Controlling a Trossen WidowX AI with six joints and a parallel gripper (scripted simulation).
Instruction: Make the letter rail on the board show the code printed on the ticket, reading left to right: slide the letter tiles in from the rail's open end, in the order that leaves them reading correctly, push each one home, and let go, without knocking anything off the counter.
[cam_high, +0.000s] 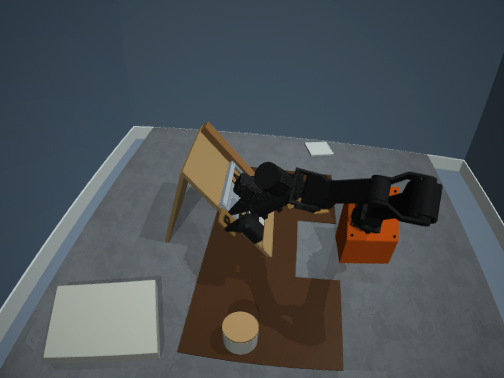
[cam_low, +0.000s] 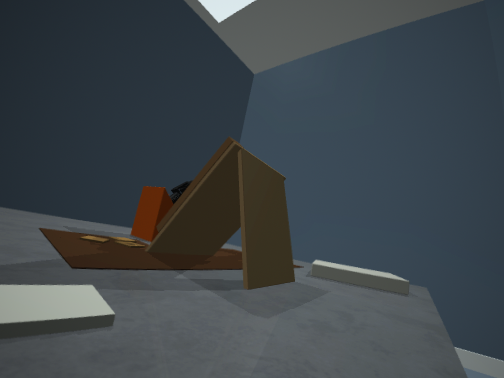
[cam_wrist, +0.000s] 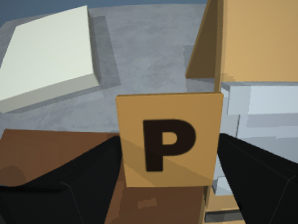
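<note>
My gripper tip is now 40 mm past the white ticket, 160 mm to the left of it and 90 mm above it. From my gripper tip the other things lie so: brown mat 150 mm behind, 100 mm to the right, 150 mm below; white slab 240 mm ahead, 300 mm to the left, 140 mm below; tile marked p right at my gripper tip.
</note>
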